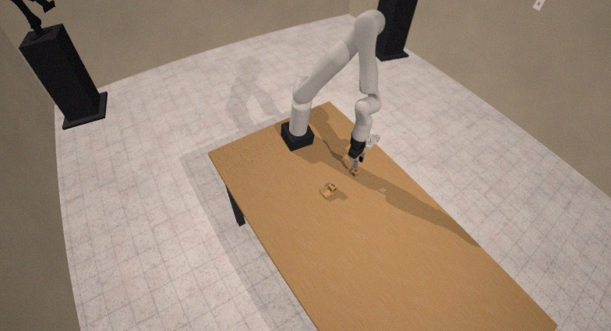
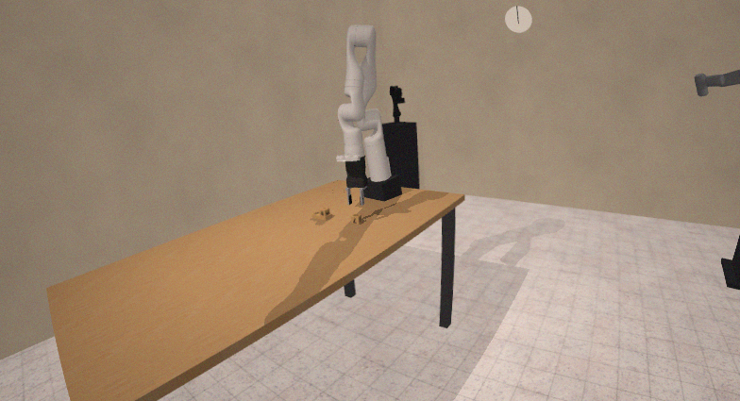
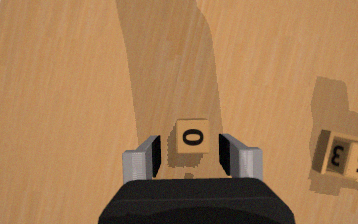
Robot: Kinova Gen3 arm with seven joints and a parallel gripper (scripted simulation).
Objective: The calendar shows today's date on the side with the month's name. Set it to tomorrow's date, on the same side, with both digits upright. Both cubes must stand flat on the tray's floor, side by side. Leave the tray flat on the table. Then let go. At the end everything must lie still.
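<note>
The wooden date cube is 80 mm below my hand. Also, from my hand: wooden tray (50 mm ahead, 170 mm to the right, 80 mm below).
</note>
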